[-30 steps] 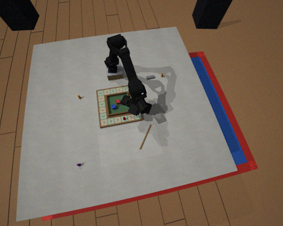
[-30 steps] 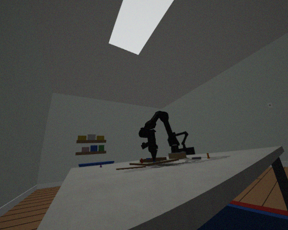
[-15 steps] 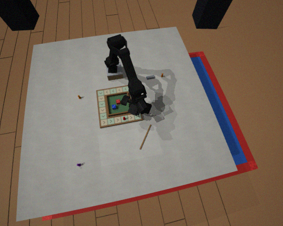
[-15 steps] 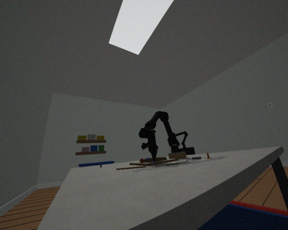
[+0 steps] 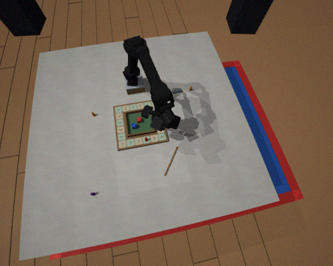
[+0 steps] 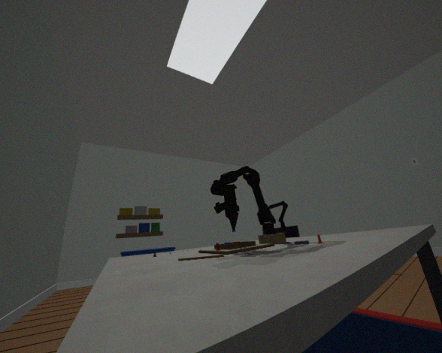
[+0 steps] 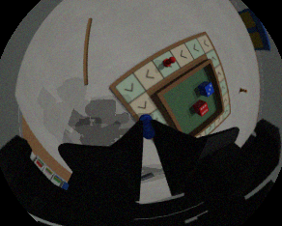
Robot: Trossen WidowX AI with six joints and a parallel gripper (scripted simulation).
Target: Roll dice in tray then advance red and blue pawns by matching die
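My gripper tip is now 120 mm to the left of the green tray, 90 mm above it and 50 mm past it. From my gripper tip the other things lie so: wooden stick (180 mm ahead, 90 mm below, 50 mm to the left); then red pawn (80 mm to the right, 70 mm below, 60 mm ahead); then blue pawn (10 mm above).
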